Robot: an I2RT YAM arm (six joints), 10 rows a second.
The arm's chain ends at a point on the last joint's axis. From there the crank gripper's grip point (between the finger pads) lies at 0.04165 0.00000 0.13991 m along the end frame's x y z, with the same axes.
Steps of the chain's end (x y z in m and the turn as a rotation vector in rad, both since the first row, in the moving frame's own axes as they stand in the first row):
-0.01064 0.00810 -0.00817 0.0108 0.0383 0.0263
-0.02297 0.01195 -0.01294 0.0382 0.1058 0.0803
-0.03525 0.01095 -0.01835 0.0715 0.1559 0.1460
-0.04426 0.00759 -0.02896 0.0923 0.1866 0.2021
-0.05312 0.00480 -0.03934 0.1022 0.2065 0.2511
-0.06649 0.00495 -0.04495 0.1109 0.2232 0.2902
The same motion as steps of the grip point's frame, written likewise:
-0.00531 0.00776 -0.00987 0.0108 0.0383 0.0263
-0.00837 0.01063 -0.01815 0.0382 0.1058 0.0803
-0.01384 0.00888 -0.02662 0.0715 0.1559 0.1460
-0.01879 0.00613 -0.03925 0.0923 0.1866 0.2021
-0.02519 0.00506 -0.05092 0.1022 0.2065 0.2511
-0.03655 0.00659 -0.05765 0.1109 0.2232 0.2902

